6 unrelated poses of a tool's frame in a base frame.
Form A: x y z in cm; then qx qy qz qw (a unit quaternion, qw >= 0).
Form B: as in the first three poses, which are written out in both.
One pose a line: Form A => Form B
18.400 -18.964 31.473 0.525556 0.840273 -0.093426 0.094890 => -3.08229 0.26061 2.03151 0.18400 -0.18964 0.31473
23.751 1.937 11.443 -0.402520 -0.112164 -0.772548 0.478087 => -0.31432 -0.81712 -1.89628 0.23751 0.01937 0.11443
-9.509 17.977 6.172 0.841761 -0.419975 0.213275 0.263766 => 2.81018 -0.61947 -0.81863 -0.09509 0.17977 0.06172
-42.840 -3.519 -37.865 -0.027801 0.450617 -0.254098 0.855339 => -0.43681 0.85830 -0.77997 -0.42840 -0.03519 -0.37865
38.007 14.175 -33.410 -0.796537 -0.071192 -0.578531 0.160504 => -2.58584 -1.23606 -0.22189 0.38007 0.14175 -0.33410
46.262 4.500 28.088 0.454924 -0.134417 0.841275 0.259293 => 0.01773 -0.98839 2.53409 0.46262 0.04500 0.28088
